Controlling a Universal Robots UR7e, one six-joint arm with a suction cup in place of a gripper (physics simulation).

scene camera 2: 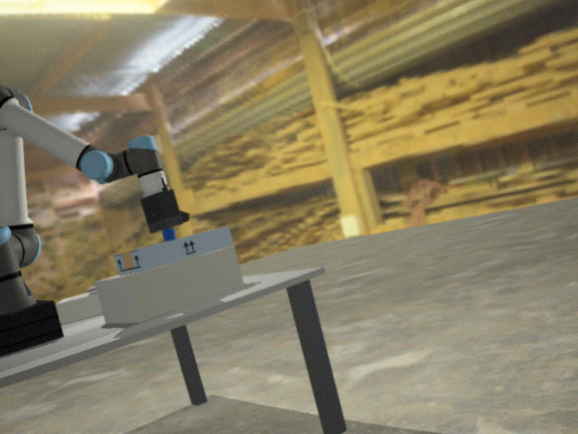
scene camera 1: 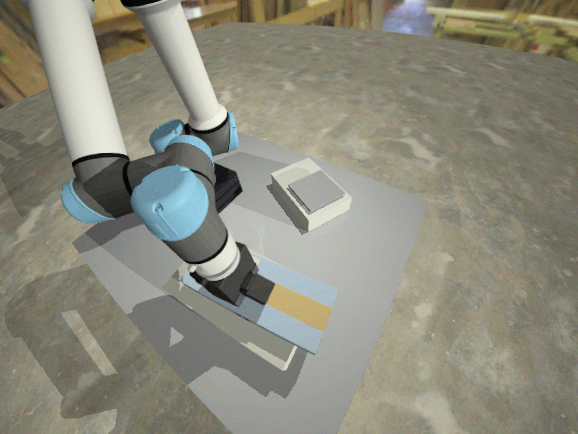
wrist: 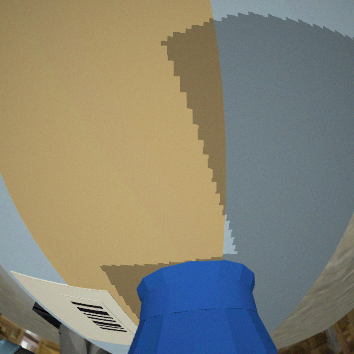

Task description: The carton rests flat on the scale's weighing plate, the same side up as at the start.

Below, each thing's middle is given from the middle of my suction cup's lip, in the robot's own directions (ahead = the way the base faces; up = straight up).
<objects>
Right now my suction cup is 450 mm to the right of the scale [scene camera 1: 315, 198] and 150 mm above it.
</objects>
